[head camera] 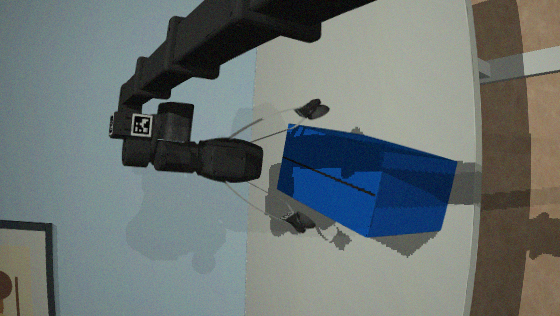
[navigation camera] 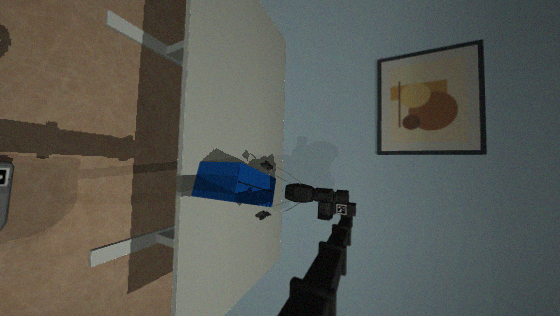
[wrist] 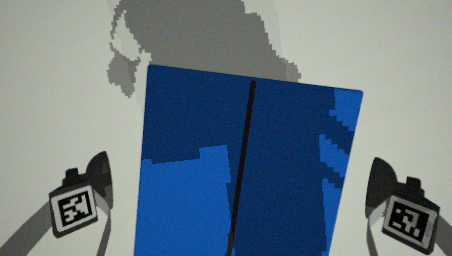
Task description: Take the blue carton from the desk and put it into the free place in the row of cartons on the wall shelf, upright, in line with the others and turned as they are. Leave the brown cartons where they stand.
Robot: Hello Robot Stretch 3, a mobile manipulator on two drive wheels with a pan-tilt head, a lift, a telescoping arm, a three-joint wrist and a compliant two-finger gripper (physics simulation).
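Places are measured from the robot's base along level axes (x ahead, y left, z up), in millimetres.
Pixels of known places: gripper, between the fingertips: (head camera: 320, 167) (wrist: 236, 175).
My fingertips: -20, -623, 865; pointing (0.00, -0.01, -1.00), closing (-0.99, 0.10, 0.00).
Note:
Behind a point stands the place of what it marks, as x, y, z.
The blue carton (head camera: 340, 200) @[30, -523, 901] (navigation camera: 217, 180) @[18, -447, 822] (wrist: 185, 200) @[11, -623, 901] rests on the pale desk (head camera: 360, 280) @[201, -653, 721] (navigation camera: 230, 100) @[347, -596, 721] (wrist: 50, 75) @[227, -734, 720], turned slightly askew to the gripper in the wrist view. A black line runs along its face towards the gripper. My gripper (head camera: 306, 165) @[-20, -624, 865] (navigation camera: 265, 190) @[-20, -624, 865] (wrist: 236, 175) @[-20, -624, 865] is open, its fingers spread wide at either side of the carton. In the wrist view there is a gap between each fingertip and the carton, wider on the left at the carton's far end. The wall shelf and the brown cartons do not show.
The blue wall (head camera: 90, 190) @[72, -1182, 1193] (navigation camera: 325, 90) @[591, -1168, 1002] rises behind the desk, with a framed picture (head camera: 49, 270) @[292, -1153, 1313] (navigation camera: 430, 152) @[177, -1156, 1540] on it. The black telescoping arm (head camera: 215, 37) @[-85, -290, 1204] (navigation camera: 315, 275) @[-85, -271, 1184] reaches in over the desk. Pale desk legs (head camera: 530, 65) (navigation camera: 135, 32) and brown floor (navigation camera: 75, 75) @[469, -324, 0] show beyond its front edge.

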